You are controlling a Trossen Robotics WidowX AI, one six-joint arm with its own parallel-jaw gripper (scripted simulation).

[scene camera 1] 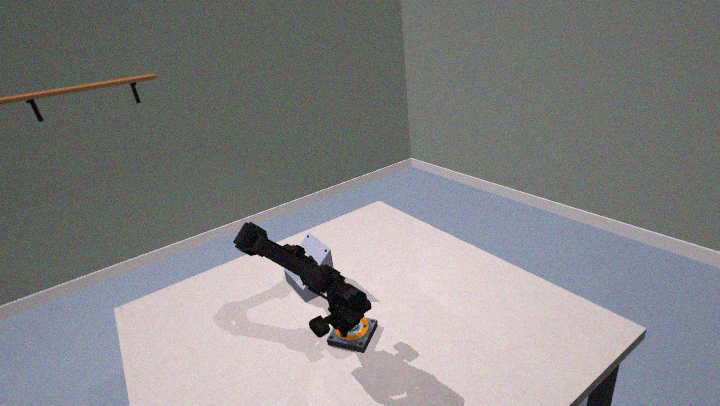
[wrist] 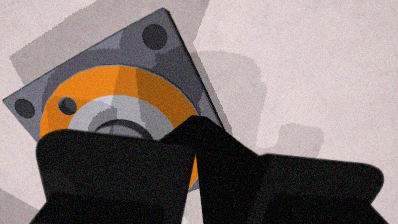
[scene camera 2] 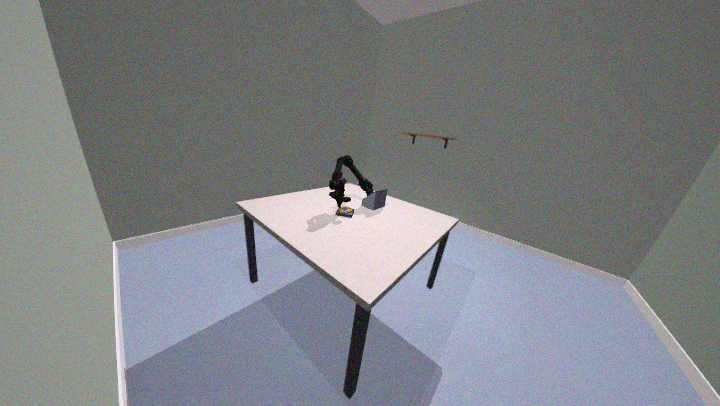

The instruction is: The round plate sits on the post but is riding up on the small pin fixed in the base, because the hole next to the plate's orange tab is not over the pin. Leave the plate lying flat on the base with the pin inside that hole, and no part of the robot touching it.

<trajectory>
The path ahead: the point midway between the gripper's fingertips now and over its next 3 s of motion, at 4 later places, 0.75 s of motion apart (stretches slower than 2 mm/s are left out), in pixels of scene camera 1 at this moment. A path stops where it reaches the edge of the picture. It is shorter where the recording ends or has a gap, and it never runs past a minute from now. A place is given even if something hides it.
My gripper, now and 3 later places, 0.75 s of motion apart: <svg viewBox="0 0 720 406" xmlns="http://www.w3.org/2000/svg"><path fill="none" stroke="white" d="M344 336L337 332L335 326L334 318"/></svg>
</trajectory>
